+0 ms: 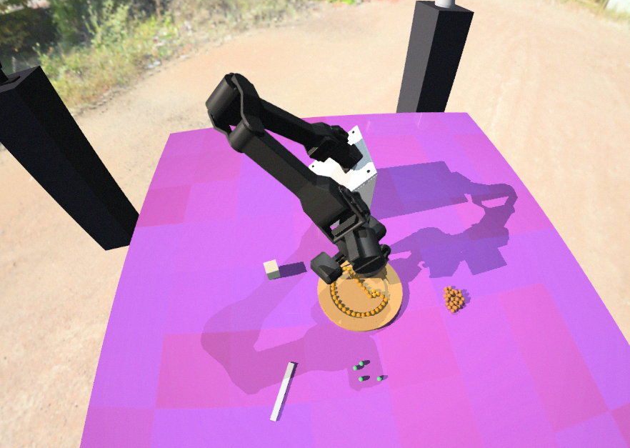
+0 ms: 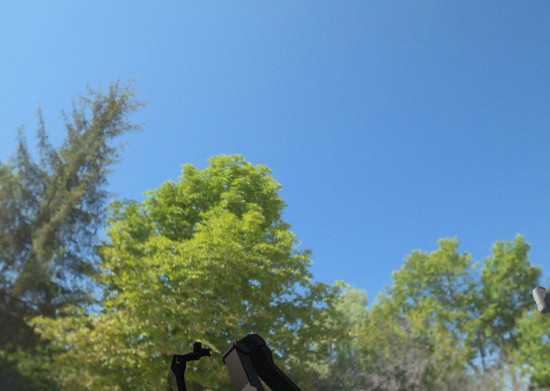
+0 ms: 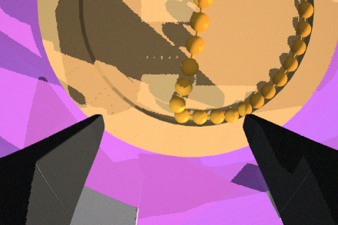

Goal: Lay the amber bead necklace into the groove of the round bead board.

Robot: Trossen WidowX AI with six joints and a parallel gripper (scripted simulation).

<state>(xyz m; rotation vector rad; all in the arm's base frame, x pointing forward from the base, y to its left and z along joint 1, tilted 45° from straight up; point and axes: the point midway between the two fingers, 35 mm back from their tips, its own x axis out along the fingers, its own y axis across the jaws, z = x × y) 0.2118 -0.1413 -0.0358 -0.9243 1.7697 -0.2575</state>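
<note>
Right now my gripper tip is 60 mm short of the round tan bead board, 10 mm to the right of it and 10 mm above it. The rest, counted from my gripper tip: small cream cube (40 mm behind, 180 mm to the right); white bar (230 mm ahead, 210 mm to the right, 20 mm below).
</note>
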